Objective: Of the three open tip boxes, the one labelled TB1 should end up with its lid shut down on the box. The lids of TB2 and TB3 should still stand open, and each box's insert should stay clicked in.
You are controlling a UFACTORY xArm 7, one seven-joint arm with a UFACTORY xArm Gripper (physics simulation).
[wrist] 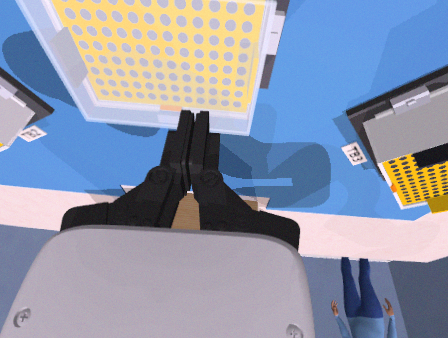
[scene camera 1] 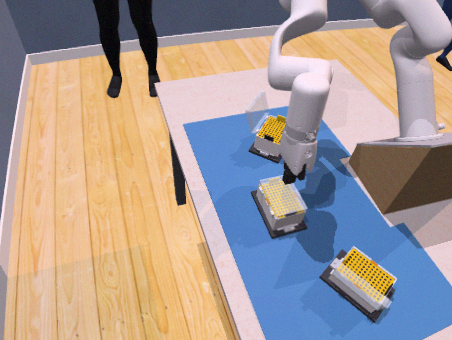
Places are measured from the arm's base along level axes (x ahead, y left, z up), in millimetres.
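Pixels of known places: gripper, fingertip midpoint: (wrist: 197, 127) (scene camera 1: 288, 181); arm's base at its link origin: (scene camera 1: 418, 139).
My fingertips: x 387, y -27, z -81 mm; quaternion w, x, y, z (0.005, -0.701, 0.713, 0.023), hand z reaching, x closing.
Note:
For each thing: its middle in the pictures, then the offset to it from my fingertips. Level surfaces: height alone.
- middle box at the middle of its body: (wrist: 172, 59) (scene camera 1: 284, 201) dx +14, dy +25, dz -52 mm
- yellow insert at the middle of its body: (wrist: 160, 64) (scene camera 1: 282, 196) dx +25, dy +24, dz -26 mm
- TB3 at the middle of its body: (wrist: 414, 159) (scene camera 1: 277, 136) dx -84, dy -221, dz -57 mm
- blue mat at its surface level: dz -90 mm
- pale table at its surface level: dz -93 mm
The middle box (scene camera 1: 287, 221), whose label does not show, has its clear lid (scene camera 1: 282, 197) (wrist: 135, 119) lying over the yellow insert (wrist: 165, 55); whether it is fully shut is unclear. My gripper (scene camera 1: 295, 179) (wrist: 197, 127) is shut and empty, its fingertips over the lid's edge on the robot side; contact is unclear. TB3 (scene camera 1: 269, 148) (wrist: 407, 132) is the back box; its lid (scene camera 1: 257, 113) stands open and its yellow insert is in the box. The front box (scene camera 1: 354, 289) (wrist: 14, 119) shows its yellow insert, with a clear lid apparently standing open; its label is hard to read.
The boxes stand on dark bases on a blue mat (scene camera 1: 225, 175) (wrist: 320, 90) on a pale table (scene camera 1: 200, 92). The arm's wooden pedestal (scene camera 1: 400, 175) is at the right of the scene view. The arm passes close beside the back box in that view.

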